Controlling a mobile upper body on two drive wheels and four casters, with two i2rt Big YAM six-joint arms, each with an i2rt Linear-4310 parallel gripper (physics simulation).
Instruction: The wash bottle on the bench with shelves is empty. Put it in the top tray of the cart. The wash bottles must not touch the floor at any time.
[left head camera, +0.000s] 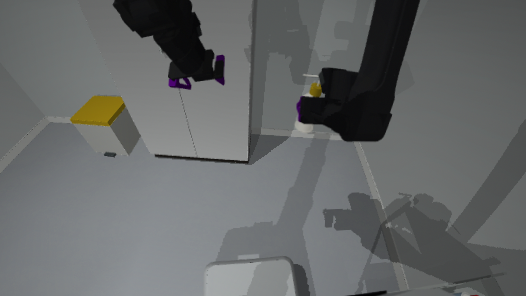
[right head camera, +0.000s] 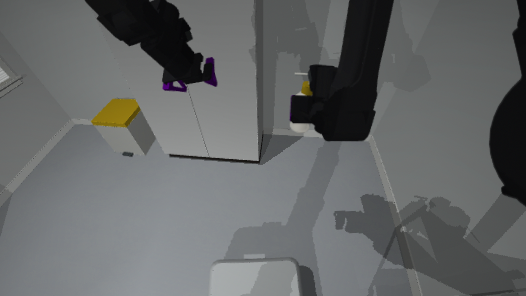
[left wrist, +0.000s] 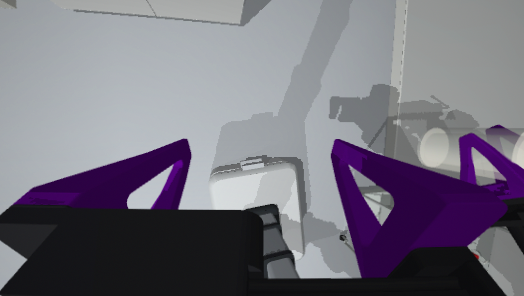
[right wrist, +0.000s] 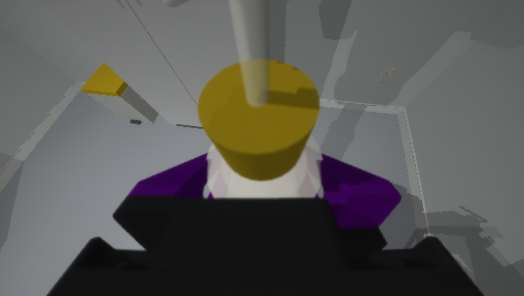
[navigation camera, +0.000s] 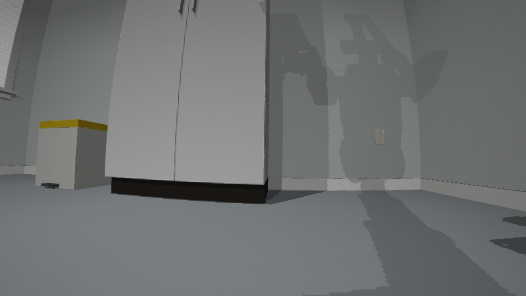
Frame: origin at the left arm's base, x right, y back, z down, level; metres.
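Seen in the pictures: left gripper, fingertip midpoint: (left head camera: 206, 85) (right head camera: 200, 87) (left wrist: 261, 147); right gripper, fingertip midpoint: (left head camera: 305, 106) (left wrist: 478, 130).
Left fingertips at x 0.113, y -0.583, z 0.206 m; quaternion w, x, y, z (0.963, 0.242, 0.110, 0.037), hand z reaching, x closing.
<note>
A point is followed by its place in that frame.
A whitish, see-through wash bottle (left head camera: 304, 126) {x 0.386, y -0.500, z 0.291 m} (right head camera: 299, 127) {x 0.388, y -0.498, z 0.296 m} (left wrist: 435, 147) {x 0.368, y -0.534, z 0.292 m} with a yellow cap (left head camera: 315, 90) {x 0.394, y -0.516, z 0.180 m} (right head camera: 307, 88) {x 0.397, y -0.515, z 0.178 m} (right wrist: 260, 120) and a thin spout is upright in my right gripper (left head camera: 300, 109) {x 0.395, y -0.555, z 0.260 m} (right head camera: 292, 109) {x 0.395, y -0.555, z 0.260 m} (right wrist: 262, 147) {x 0.395, y -0.555, z 0.260 m}, high above the floor. The right gripper is shut on it around its body. My left gripper (left head camera: 201, 82) {x 0.113, y -0.583, z 0.206 m} (right head camera: 194, 84) {x 0.113, y -0.583, z 0.206 m} (left wrist: 261, 147) {x 0.113, y -0.583, z 0.206 m} is open, with no object between its fingers. Part of the cart shows at the lower right of the left wrist view, with one caster (left wrist: 342, 237) {x 0.876, y 0.397, z 1.374 m}; a red tip (left wrist: 475, 256) {x 0.998, y 0.045, z 0.604 m} shows there too. Its top tray is mostly out of sight.
A tall white cabinet (left head camera: 220, 120) {x 0.072, y -1.182, z 0.852 m} (right head camera: 230, 120) {x 0.078, y -1.181, z 0.848 m} (navigation camera: 220, 100) {x 0.053, y -1.185, z 0.898 m} stands ahead, with a yellow-lidded bin (left head camera: 98, 111) {x -1.065, y -1.499, z 0.960 m} (right head camera: 117, 112) {x -1.063, y -1.514, z 0.959 m} (navigation camera: 57, 155) {x -1.083, y -1.372, z 1.196 m} to its left. Walls stand behind and at the right. The robot's pale base (left head camera: 250, 280) {x 0.225, y -0.203, z 1.150 m} (right head camera: 255, 280) {x 0.229, y -0.200, z 1.150 m} (left wrist: 240, 190) {x 0.133, y -0.219, z 1.150 m} shows below.
</note>
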